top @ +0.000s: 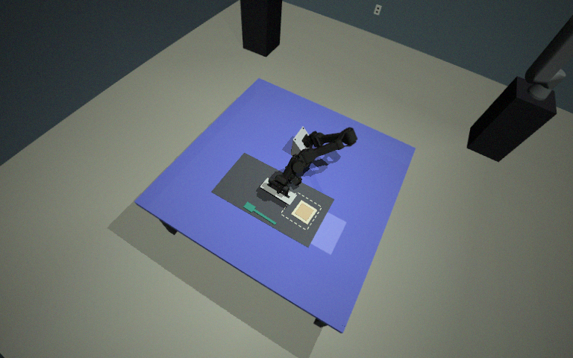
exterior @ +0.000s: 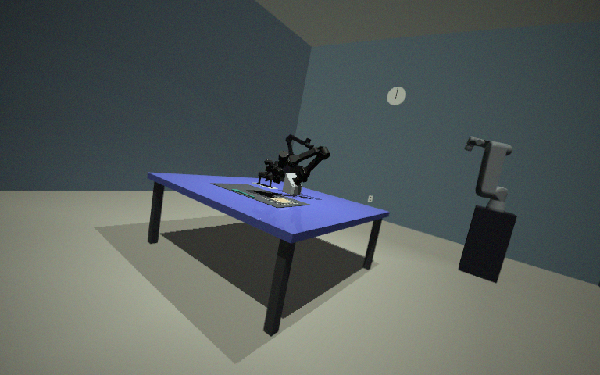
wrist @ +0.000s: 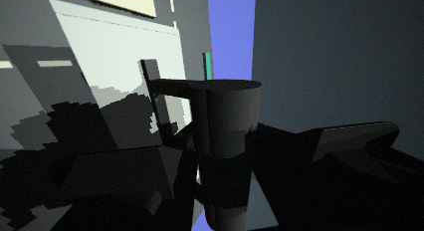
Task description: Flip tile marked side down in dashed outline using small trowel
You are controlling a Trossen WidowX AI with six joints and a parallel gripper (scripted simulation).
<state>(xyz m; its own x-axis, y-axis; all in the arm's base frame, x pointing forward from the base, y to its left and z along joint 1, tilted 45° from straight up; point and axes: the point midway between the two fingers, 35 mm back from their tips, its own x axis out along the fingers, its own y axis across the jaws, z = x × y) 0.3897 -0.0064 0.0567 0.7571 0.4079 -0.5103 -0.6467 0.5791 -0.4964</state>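
Now: the dark mat 2 cm behind my gripper tip, 4 cm to the right of it and 13 cm below it. The rest, counted from my gripper tip: green trowel: 12 cm ahead, 7 cm to the right, 10 cm below; cream tile: 1 cm behind, 16 cm to the left, 10 cm below.
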